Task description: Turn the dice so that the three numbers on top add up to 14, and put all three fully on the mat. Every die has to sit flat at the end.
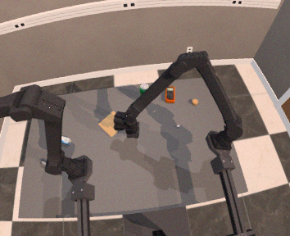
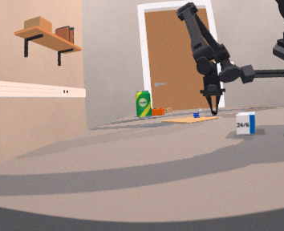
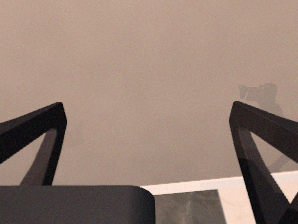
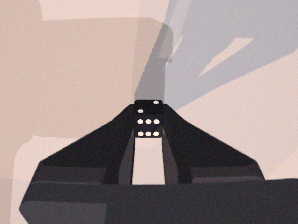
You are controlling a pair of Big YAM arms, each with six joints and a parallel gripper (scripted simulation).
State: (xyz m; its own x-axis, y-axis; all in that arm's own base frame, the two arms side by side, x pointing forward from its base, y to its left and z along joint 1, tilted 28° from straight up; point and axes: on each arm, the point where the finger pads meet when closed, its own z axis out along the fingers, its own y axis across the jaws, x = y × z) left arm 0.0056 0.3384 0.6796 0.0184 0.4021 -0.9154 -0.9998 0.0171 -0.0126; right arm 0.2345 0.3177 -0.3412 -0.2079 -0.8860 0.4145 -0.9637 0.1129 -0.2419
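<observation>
Now: the mat 120 mm ahead of my right hand, 130 mm to the left of it and 10 mm below it. Round my right hand: blue die 90 mm ahead, 90 mm to the left; black die right at my right hand.
</observation>
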